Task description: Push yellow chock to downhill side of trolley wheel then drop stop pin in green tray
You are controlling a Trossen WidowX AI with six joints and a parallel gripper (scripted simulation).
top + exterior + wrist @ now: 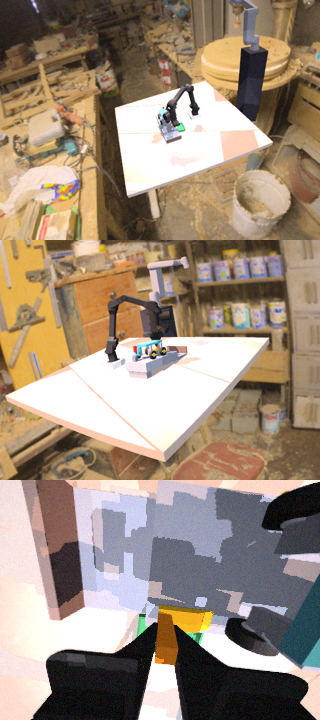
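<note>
Now: the red-headed stop pin 80 mm ahead of my gripper tip, 230 mm to the right of it and 40 mm above it. From my gripper tip the other things lie so: green tray 60 mm behind, 40 mm to the right, 100 mm below; grey ramp 80 mm ahead, 120 mm to the right, 40 mm below; trolley 80 mm ahead, 130 mm to the right, 20 mm above.
</note>
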